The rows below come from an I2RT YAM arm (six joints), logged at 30 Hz.
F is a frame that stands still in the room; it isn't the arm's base.
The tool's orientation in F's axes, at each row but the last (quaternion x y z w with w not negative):
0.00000 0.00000 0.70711 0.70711
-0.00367 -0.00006 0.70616 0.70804
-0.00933 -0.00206 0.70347 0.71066
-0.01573 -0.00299 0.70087 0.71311
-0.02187 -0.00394 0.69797 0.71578
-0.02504 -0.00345 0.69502 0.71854
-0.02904 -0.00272 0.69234 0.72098
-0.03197 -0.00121 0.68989 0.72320
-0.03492 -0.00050 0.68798 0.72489
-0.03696 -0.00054 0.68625 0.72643
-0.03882 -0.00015 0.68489 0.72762
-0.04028 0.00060 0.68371 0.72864
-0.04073 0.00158 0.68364 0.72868
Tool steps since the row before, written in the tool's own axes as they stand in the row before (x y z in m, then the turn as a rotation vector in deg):
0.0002 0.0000 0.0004 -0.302 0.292 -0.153
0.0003 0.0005 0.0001 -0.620 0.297 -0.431
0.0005 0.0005 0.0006 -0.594 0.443 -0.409
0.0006 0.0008 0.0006 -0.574 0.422 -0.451
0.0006 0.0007 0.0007 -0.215 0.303 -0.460
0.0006 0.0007 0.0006 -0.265 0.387 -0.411
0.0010 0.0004 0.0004 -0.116 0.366 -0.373
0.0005 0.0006 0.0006 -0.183 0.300 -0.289
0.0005 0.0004 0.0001 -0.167 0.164 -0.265
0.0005 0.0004 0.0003 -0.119 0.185 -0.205
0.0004 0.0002 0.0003 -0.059 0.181 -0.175
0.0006 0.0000 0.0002 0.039 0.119 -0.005
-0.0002 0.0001 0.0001 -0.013 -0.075 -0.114
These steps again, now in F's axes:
0.0000 0.0002 0.0004 -0.292 -0.302 -0.153
-0.0005 0.0003 0.0001 -0.296 -0.621 -0.429
-0.0005 0.0005 0.0006 -0.442 -0.594 -0.410
-0.0008 0.0006 0.0006 -0.420 -0.575 -0.452
-0.0007 0.0006 0.0007 -0.292 -0.219 -0.465
-0.0007 0.0006 0.0006 -0.379 -0.265 -0.418
-0.0004 0.0010 0.0003 -0.354 -0.116 -0.385
-0.0006 0.0006 0.0005 -0.295 -0.182 -0.295
-0.0004 0.0005 0.0001 -0.160 -0.171 -0.265
-0.0004 0.0005 0.0003 -0.181 -0.119 -0.209
-0.0002 0.0004 0.0003 -0.175 -0.058 -0.182
0.0000 0.0006 0.0002 -0.116 0.046 -0.014
-0.0001 -0.0002 0.0001 0.080 -0.025 -0.109

